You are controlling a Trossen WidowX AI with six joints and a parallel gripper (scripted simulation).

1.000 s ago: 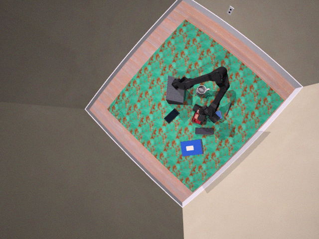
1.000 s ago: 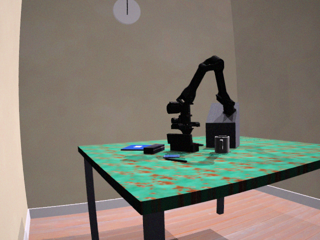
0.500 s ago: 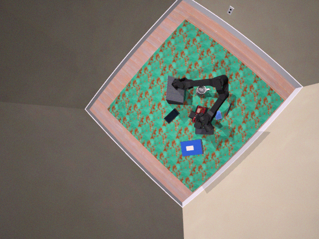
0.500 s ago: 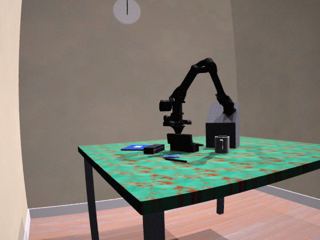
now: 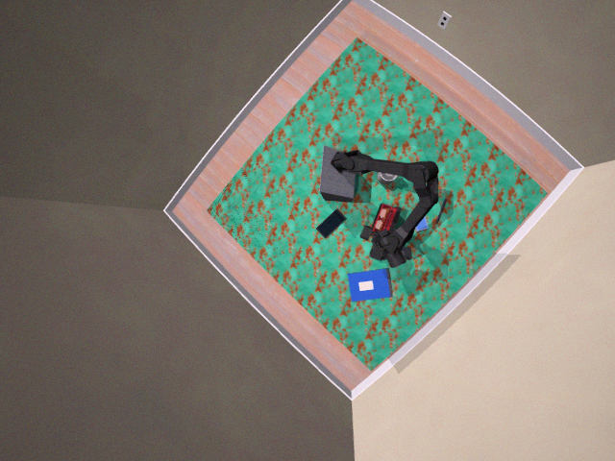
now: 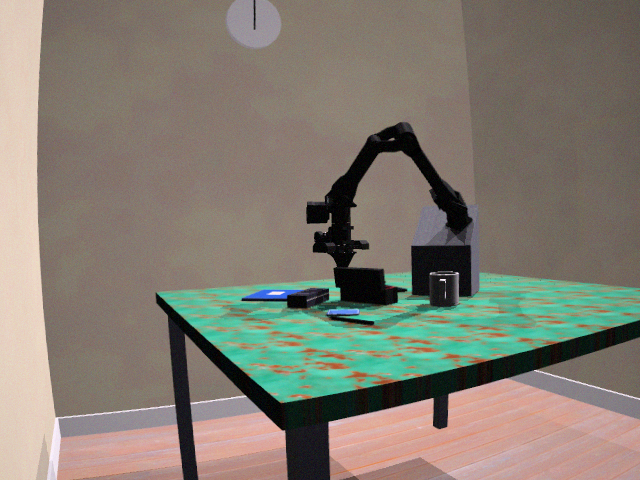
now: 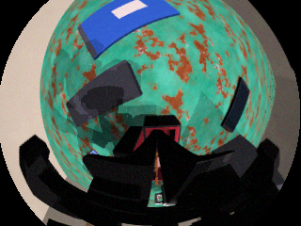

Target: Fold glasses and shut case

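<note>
Now: the glasses case lid 100 mm to the left of my hand and 40 mm below it. Round my hand: black glasses case (20 mm behind, 90 mm to the left, 60 mm below); black box (110 mm ahead, 90 mm below); glasses (40 mm behind, 90 mm to the left, 80 mm below).
</note>
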